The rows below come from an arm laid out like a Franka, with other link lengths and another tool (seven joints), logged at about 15 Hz.
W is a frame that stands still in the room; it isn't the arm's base.
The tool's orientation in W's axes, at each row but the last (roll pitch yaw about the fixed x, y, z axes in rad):
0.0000 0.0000 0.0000
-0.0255 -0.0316 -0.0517
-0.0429 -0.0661 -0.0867
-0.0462 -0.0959 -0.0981
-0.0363 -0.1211 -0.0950
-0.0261 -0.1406 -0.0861
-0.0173 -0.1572 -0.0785
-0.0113 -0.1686 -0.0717
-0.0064 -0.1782 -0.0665
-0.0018 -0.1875 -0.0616
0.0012 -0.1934 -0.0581
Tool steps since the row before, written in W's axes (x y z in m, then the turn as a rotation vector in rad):
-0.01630 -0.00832 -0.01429 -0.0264 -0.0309 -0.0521
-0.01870 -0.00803 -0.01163 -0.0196 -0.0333 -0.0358
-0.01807 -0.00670 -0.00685 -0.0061 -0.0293 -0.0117
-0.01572 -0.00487 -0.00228 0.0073 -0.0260 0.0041
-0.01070 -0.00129 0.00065 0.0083 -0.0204 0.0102
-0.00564 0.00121 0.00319 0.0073 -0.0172 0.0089
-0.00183 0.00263 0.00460 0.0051 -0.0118 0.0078
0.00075 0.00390 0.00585 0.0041 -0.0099 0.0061
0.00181 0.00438 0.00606 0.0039 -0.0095 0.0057
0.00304 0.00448 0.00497 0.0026 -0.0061 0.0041
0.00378 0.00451 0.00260 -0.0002 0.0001 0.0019
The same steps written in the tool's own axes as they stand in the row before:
-0.01630 -0.00832 -0.01429 -0.0264 -0.0309 -0.0521
-0.01862 -0.00870 -0.01127 -0.0190 -0.0334 -0.0361
-0.01784 -0.00799 -0.00603 -0.0043 -0.0292 -0.0127
-0.01532 -0.00634 -0.00111 0.0102 -0.0253 0.0020
-0.01037 -0.00237 0.00183 0.0114 -0.0198 0.0082
-0.00522 0.00062 0.00398 0.0099 -0.0167 0.0072
-0.00129 0.00239 0.00490 0.0072 -0.0115 0.0066
0.00144 0.00388 0.00573 0.0058 -0.0096 0.0051
0.00257 0.00445 0.00572 0.0055 -0.0093 0.0047
0.00364 0.00465 0.00438 0.0037 -0.0059 0.0035
0.00395 0.00472 0.00187 0.0002 0.0001 0.0019

